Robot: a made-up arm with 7 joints.
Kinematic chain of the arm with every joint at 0, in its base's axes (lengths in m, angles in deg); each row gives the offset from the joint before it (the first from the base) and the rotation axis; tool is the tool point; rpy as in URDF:
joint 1: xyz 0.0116 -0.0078 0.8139 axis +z
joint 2: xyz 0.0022 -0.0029 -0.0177 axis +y
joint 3: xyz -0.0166 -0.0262 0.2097 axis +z
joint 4: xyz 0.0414 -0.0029 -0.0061 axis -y
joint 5: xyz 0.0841 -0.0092 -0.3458 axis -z
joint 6: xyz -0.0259 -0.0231 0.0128 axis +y
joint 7: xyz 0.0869 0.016 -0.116 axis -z
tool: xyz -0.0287 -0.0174 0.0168 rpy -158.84 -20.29 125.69
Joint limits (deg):
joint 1: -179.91..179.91
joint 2: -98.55..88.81
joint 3: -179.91..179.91
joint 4: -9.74..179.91
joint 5: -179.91..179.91
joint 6: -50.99..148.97
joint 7: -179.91..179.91
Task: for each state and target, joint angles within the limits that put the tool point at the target. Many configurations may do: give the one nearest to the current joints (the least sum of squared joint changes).
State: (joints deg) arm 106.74 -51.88 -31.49 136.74 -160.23 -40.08 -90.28
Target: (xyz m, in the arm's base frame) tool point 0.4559 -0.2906 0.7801
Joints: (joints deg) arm 114.79 -98.55 -80.22 143.33 -179.91 -46.42 -94.33
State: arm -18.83 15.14 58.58 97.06 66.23 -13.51 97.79
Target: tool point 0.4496 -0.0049 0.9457
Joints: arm -32.84 6.39 48.44 69.21 76.02 -31.54 97.58
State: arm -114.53 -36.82 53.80 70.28 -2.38 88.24 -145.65
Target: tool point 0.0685 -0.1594 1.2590
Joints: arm -116.70 -59.86 22.77 86.54 -10.81 90.09 -143.31
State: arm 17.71 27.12 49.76 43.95 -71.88 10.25 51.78
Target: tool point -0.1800 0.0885 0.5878
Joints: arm 45.11 51.76 60.44 20.29 -71.87 13.16 53.63
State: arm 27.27 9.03 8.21 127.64 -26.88 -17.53 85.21
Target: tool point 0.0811 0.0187 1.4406
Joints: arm 24.57 -7.00 0.32 147.83 -20.13 -3.11 86.53
